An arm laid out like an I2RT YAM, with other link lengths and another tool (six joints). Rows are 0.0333 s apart.
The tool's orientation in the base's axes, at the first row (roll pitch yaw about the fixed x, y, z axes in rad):
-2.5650, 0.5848, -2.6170
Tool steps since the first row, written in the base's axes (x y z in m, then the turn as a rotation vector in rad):
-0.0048, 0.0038, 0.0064, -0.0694, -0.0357, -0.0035
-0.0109, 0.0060, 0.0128, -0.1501, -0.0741, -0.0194
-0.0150, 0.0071, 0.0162, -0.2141, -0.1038, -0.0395
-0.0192, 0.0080, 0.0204, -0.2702, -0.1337, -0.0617
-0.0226, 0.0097, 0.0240, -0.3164, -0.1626, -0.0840
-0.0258, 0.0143, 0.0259, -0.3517, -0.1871, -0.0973
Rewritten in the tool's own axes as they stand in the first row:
-0.0017, 0.0012, -0.0086, 0.0669, -0.0186, -0.0357
-0.0017, 0.0012, -0.0177, 0.1500, -0.0322, -0.0698
-0.0011, 0.0012, -0.0231, 0.2197, -0.0389, -0.0917
-0.0007, 0.0008, -0.0291, 0.2849, -0.0460, -0.1068
-0.0010, 0.0012, -0.0343, 0.3426, -0.0539, -0.1154
-0.0016, 0.0049, -0.0389, 0.3857, -0.0637, -0.1240

